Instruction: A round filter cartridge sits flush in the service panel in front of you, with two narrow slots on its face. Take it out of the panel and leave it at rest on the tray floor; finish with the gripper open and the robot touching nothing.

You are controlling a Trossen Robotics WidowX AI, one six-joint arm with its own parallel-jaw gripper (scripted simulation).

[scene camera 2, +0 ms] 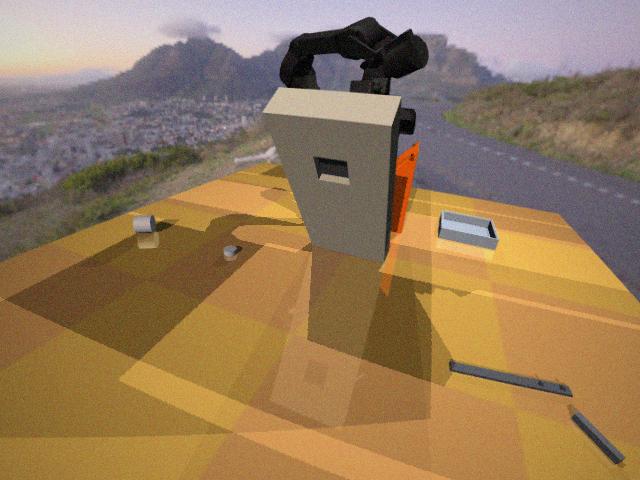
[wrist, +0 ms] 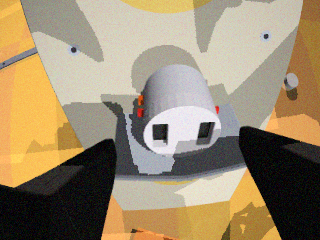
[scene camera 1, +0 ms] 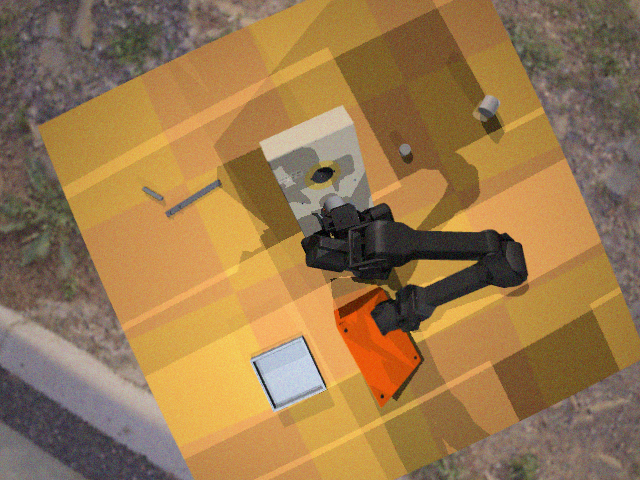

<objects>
same spot on light grey tray: (scene camera 1: 287, 373) = (scene camera 2: 467, 231)
same spot on grey service panel: (wrist: 97, 65) = (scene camera 1: 309, 204)
</objects>
